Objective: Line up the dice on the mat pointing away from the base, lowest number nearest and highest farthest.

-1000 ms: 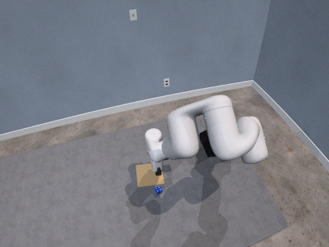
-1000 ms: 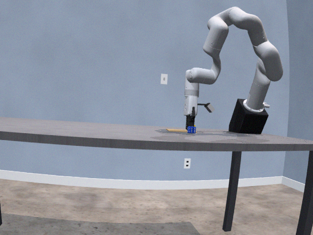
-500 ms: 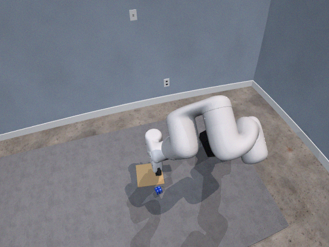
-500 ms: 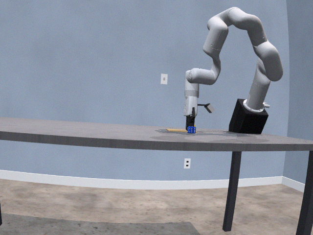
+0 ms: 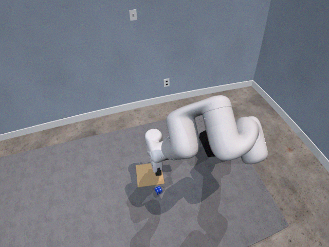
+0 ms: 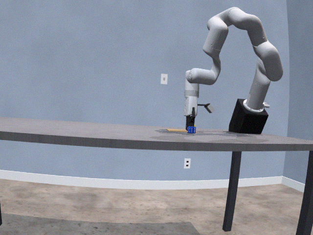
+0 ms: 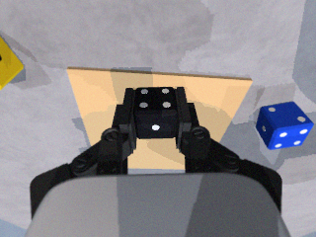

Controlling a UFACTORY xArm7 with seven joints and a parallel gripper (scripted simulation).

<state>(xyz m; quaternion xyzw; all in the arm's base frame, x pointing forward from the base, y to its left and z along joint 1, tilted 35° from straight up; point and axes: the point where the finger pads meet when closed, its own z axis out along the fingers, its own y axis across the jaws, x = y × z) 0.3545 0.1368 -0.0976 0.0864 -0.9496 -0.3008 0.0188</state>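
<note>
Now: the black die 1 cm below my hand. Round my hand: tan mat (5 cm ahead, 1 cm to the left, 2 cm below); then yellow die (3 cm behind, 12 cm to the right, 1 cm below); then blue die (1 cm ahead, 12 cm to the left, 1 cm below).
</note>
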